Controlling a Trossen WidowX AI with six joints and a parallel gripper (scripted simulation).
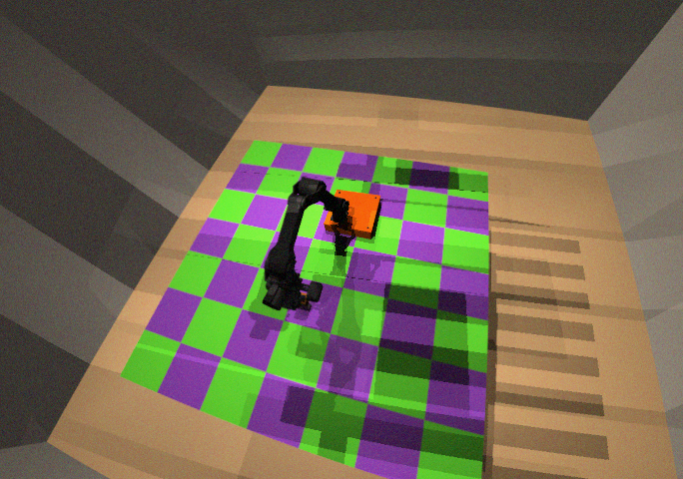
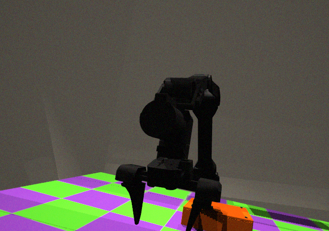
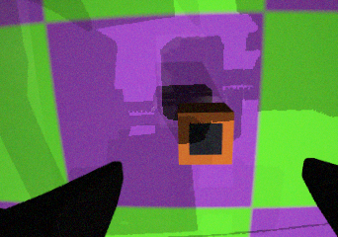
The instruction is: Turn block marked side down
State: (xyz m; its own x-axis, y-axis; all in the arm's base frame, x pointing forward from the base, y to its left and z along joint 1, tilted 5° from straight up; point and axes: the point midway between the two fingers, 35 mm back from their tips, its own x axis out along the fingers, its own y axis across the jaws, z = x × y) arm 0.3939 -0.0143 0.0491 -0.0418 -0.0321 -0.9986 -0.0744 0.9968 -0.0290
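Now: gripper tip 7 cm above the block.
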